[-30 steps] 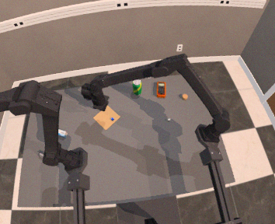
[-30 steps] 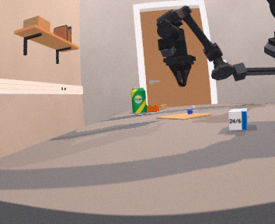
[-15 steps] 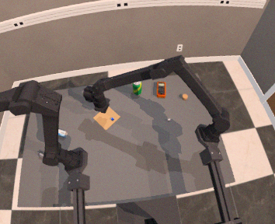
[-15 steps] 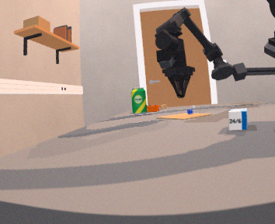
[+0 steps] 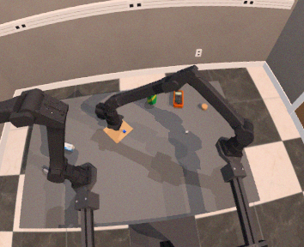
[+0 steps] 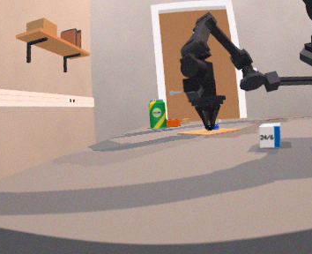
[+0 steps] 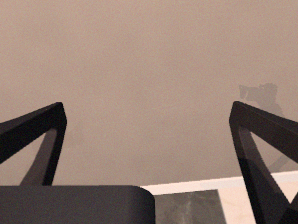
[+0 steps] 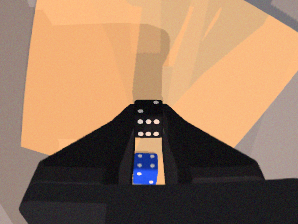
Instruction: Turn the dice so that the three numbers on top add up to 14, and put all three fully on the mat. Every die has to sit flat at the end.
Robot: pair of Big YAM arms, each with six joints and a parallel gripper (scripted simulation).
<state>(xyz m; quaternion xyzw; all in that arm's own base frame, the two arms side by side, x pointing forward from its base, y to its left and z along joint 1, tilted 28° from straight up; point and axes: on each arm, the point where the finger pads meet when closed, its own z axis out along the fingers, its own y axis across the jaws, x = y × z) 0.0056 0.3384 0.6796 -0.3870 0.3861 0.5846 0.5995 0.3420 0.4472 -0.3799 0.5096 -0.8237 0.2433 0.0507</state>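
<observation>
Right now the mat is 1 cm below my right hand. Also, from my right hand: blue die 4 cm to the right, 3 cm behind; black die right at my right hand.
</observation>
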